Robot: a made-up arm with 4 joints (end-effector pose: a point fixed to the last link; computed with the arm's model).
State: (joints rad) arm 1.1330 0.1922 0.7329 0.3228
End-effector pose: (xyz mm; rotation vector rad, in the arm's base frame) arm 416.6 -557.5 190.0 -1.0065 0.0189 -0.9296
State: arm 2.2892 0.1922 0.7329 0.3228
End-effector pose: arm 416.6 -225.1 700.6 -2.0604 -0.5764 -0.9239
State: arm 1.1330 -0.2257 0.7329 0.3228
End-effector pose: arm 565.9 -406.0 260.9 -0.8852 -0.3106 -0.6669
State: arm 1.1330 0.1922 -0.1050 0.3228
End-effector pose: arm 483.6 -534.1 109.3 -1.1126 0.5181 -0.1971
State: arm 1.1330 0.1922 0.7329 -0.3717
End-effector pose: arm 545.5 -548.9 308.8 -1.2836 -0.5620 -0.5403
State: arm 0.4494 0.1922 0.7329 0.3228
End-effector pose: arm 416.6 -431.9 -162.0 -0.3710 0.3164 -0.8352
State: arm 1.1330 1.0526 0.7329 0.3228
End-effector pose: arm -24.9 -639.8 151.5 -1.1767 0.7616 -1.4273
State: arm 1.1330 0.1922 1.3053 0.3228
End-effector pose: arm 344.6 -550.4 207.9 -0.8541 -0.3483 -1.3975
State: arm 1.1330 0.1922 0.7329 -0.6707
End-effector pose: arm 588.8 -509.8 358.6 -1.3740 -0.8097 -0.3493
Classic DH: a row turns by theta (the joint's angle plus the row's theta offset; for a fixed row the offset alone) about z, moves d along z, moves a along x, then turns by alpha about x. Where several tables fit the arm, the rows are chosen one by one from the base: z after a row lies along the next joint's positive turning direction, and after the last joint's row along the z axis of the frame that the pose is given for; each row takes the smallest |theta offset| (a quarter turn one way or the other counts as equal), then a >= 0, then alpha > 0; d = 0 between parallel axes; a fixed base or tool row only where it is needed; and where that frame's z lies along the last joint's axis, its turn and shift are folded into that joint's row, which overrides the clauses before.
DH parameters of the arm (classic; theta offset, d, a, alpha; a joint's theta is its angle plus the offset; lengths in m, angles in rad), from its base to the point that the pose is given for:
base (fixed): -1.5708 0.1906 0 1.5708
joint 1: -1.5708 -0.0968 0.0695 1.5708
joint 2: -1.5708 -0.1177 0.3381 -1.5708
joint 3: 0 0.1112 0.0877 1.5708
joint 4: 0 -0.0483 0.1144 1.5708
tool (fixed): 0 -0.231 0 0

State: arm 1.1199 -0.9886 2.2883 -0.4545
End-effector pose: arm 381.5 -246.2 411.2 0.0979 -1.7733 -1.5213
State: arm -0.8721 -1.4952 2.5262 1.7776
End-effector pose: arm 305.4 -264.6 432.7 -2.8727 -0.0356 -0.2169
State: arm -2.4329 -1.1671 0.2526 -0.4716
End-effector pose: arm 580.6 -72.1 -259.3 1.8224 -0.3937 -2.0210
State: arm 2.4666 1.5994 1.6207 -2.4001
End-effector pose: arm 225.1 -7.7 639.4 2.0561 -0.4917 -0.8889
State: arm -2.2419 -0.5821 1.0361 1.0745
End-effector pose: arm 495.5 206.5 239.8 2.8147 1.2075 0.1383
